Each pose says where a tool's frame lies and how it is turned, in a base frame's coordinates. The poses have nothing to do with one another.
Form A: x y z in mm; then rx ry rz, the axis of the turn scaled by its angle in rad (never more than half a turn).
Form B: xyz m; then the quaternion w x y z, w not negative. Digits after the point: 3 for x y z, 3 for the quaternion.
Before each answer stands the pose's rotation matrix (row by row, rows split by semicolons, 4 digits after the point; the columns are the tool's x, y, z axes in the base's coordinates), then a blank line. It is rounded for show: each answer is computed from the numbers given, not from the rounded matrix.
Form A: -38, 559, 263, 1.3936, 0.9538, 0.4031
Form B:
0.5857 0.2846 0.7589; 0.7426 0.1869 -0.6432; -0.3248 0.9403 -0.1019

-0.038, 0.559, 0.263, 0.646, 0.613, 0.419, 0.177
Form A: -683, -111, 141, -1.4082, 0.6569, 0.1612
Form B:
0.8141 -0.4790 0.3283; -0.2726 0.1839 0.9444; -0.5127 -0.8584 0.0191

-0.683, -0.111, 0.141, 0.710, -0.635, 0.296, 0.073
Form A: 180, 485, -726, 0.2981, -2.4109, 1.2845
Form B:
-0.9009 -0.3624 -0.2390; -0.0038 0.5571 -0.8305; 0.4340 -0.7472 -0.5032

0.180, 0.485, -0.726, 0.196, 0.106, -0.860, 0.458
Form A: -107, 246, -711, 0.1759, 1.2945, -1.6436
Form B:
-0.4939 0.7536 0.4337; -0.5982 0.0675 -0.7985; -0.6310 -0.6538 0.4175

-0.107, 0.246, -0.711, 0.498, 0.073, 0.535, -0.679
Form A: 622, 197, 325, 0.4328, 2.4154, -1.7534
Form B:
-0.9511 0.3018 -0.0658; 0.1561 0.2856 -0.9455; -0.2666 -0.9096 -0.3188

0.622, 0.197, 0.325, 0.063, 0.143, 0.799, -0.580
